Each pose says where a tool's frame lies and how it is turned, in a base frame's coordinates. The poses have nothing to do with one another.
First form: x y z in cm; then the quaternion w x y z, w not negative.
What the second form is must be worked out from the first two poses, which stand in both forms.
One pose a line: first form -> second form
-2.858 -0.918 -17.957 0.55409 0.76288 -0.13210 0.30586 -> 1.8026 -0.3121 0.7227 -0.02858 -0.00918 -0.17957
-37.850 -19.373 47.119 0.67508 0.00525 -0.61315 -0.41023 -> 0.0118 -1.3792 -0.9228 -0.37850 -0.19373 0.47119
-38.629 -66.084 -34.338 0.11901 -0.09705 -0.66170 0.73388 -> -0.2838 -1.9347 2.1457 -0.38629 -0.66084 -0.34338
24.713 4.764 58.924 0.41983 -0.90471 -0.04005 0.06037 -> -2.2678 -0.1004 0.1513 0.24713 0.04764 0.58924
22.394 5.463 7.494 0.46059 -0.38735 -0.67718 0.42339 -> -0.9532 -1.6664 1.0419 0.22394 0.05463 0.07494
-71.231 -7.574 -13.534 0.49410 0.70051 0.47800 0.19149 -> 1.6985 1.1590 0.4643 -0.71231 -0.07574 -0.13534
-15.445 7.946 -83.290 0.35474 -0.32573 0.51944 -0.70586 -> -0.8418 1.3424 -1.8242 -0.15445 0.07946 -0.83290
